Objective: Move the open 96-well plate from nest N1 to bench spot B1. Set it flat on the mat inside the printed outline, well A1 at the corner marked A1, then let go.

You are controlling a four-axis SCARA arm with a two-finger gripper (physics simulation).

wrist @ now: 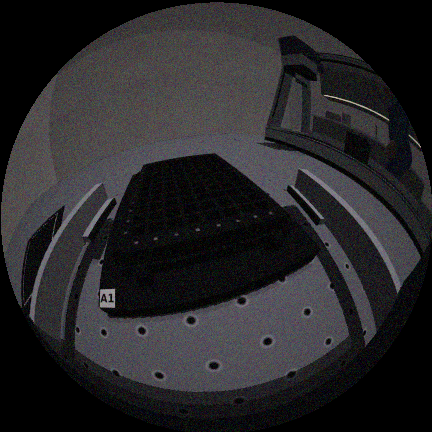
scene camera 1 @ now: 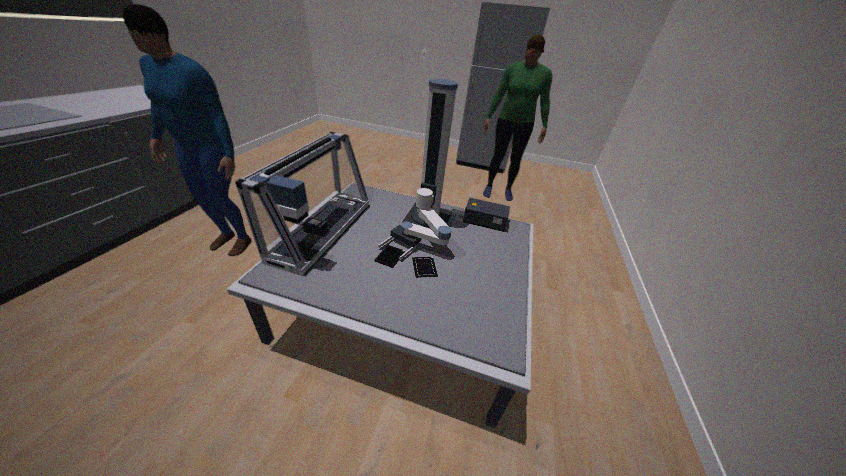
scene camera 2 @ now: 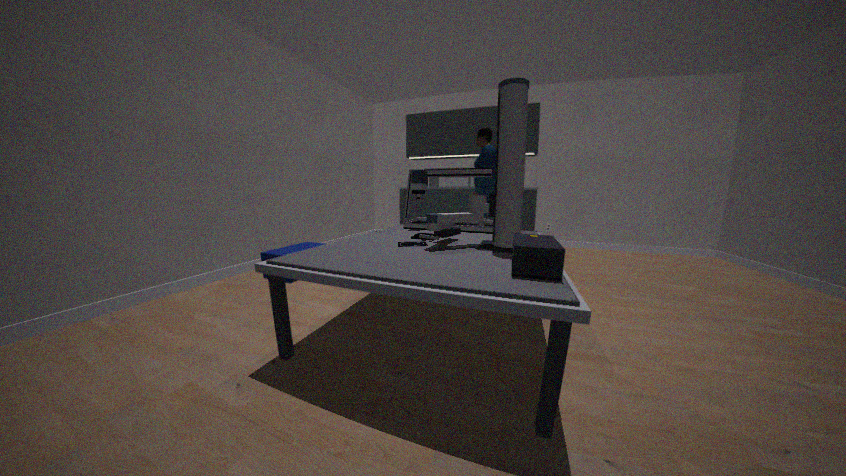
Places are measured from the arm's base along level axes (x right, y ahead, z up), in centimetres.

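Where they show: gripper, fingertip midpoint: [wrist: 198, 179] [scene camera 1: 389, 252] [scene camera 2: 427, 234]; arm's base at its link origin: [scene camera 2: 505, 248].
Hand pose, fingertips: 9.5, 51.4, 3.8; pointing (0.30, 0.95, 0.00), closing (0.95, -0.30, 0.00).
Note:
Things, the pixels of their top centre, and the offset from my fingertips, as dx, dy, dz. "pt": a spot on its surface instead.
- dark 96-well plate at its top centre: [wrist: 186, 176] [scene camera 1: 389, 253] -0.7, +0.8, +0.1
- white A1 label at a spot on its surface: [wrist: 107, 298] pt -6.8, -6.2, -1.3
- B1 at its top centre: [wrist: 35, 251] [scene camera 1: 424, 266] [scene camera 2: 412, 243] -22.9, +1.4, -2.3
The dark 96-well plate [scene camera 1: 389, 256] [wrist: 195, 200] sits at its nest on the table. Rows of wells show faintly in the wrist view, with a white A1 label [wrist: 107, 298] at the near left corner. The nest is too dark to tell from the plate. My gripper [scene camera 1: 391, 252] [wrist: 198, 179] is open, with one finger on each side of the plate and space between plate and finger pads. The black mat of B1 [scene camera 1: 424, 267] [wrist: 42, 250] with its pale printed outline lies beside the plate, left of the left finger in the wrist view. Its A1 mark is not readable.
A gantry frame [scene camera 1: 295, 155] stands on the table [scene camera 1: 378, 328] [scene camera 2: 423, 291] beside the plate. The arm's column [scene camera 1: 438, 142] [scene camera 2: 512, 165] and a dark box [scene camera 1: 486, 214] [scene camera 2: 537, 257] stand at one edge. Two people [scene camera 1: 188, 118] [scene camera 1: 520, 100] stand off the table.

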